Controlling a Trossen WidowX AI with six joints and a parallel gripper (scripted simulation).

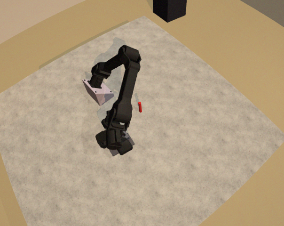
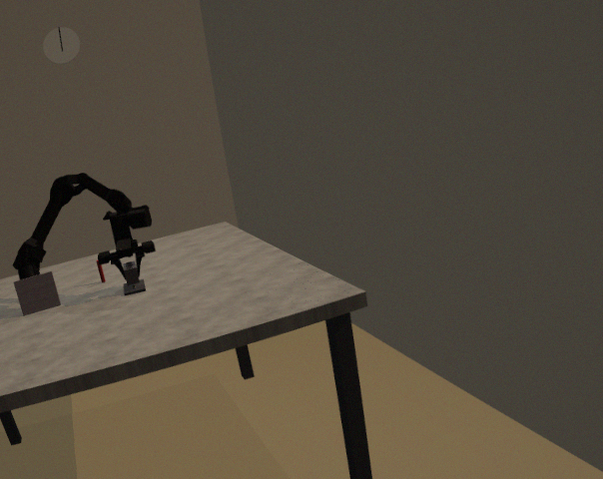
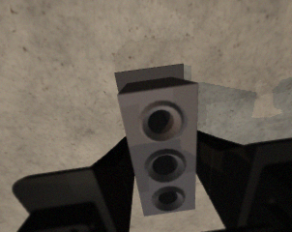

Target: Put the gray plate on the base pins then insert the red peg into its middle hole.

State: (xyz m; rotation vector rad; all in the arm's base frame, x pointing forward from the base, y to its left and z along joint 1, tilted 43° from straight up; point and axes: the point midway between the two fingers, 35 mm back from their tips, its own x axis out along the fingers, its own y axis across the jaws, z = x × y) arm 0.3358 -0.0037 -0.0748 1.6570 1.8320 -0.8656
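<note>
Right now the gray base is 3 cm below my gripper tip. Also, from my gripper tip: gray plate: 3 cm above; then red peg: 19 cm to the left, 10 cm behind.
</note>
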